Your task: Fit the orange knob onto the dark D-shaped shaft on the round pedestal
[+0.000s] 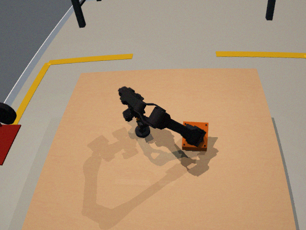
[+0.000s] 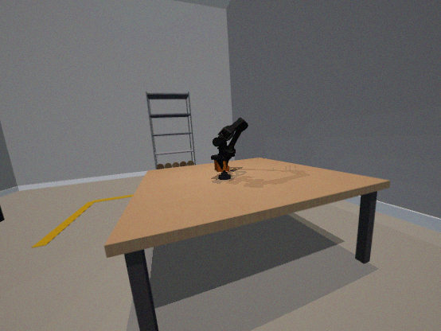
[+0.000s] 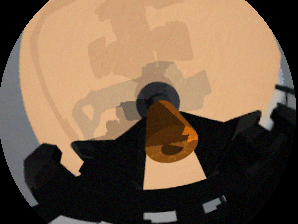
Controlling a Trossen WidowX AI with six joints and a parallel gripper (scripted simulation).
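The orange knob is 2 cm above my gripper tip. From my gripper tip the other things lie so: pedestal: 4 cm below.
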